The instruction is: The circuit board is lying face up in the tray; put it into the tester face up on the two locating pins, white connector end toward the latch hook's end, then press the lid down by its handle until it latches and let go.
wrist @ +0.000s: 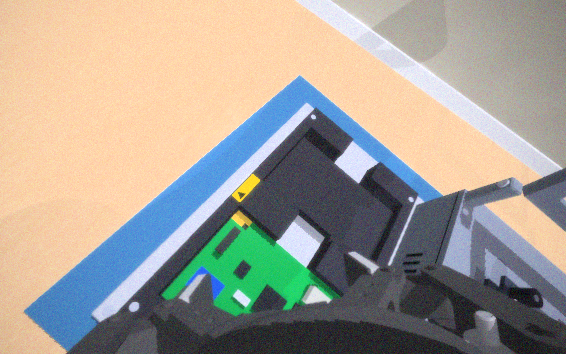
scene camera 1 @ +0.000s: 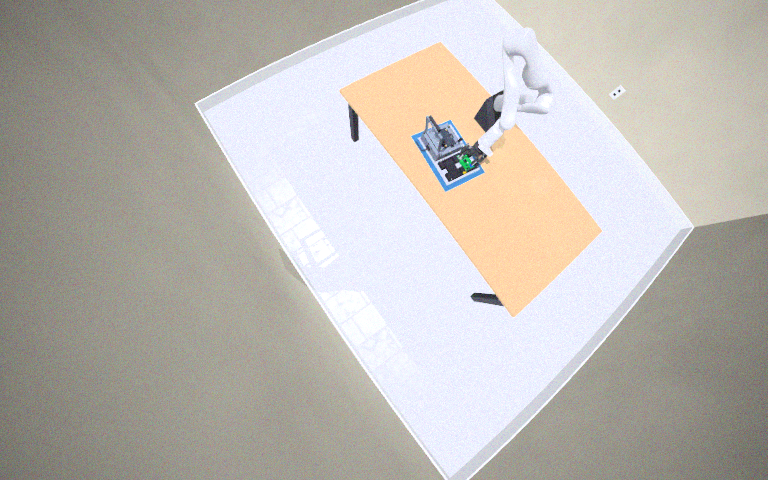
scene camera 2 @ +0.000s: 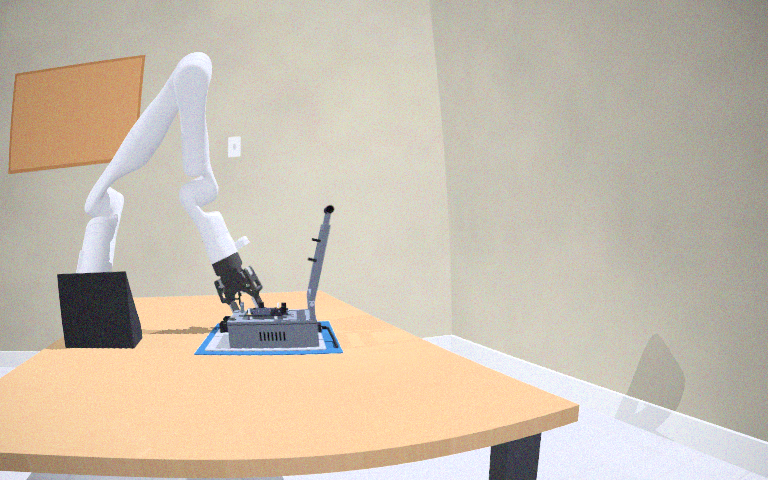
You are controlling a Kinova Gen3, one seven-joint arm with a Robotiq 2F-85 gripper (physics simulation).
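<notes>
The green circuit board lies face up in the black tray. Its white connector points toward the tester. My gripper is open. It is low over the board, with one finger on each side and nothing held. The grey tester stands beside the tray. Its lid stands upright and open, with the black handle at the top. In scene camera 2 the tester hides the tray and board.
Tester and tray sit on a blue-edged mat on the wooden table. A yellow arrow label marks the tray rim. The arm's dark base stands at the table edge.
</notes>
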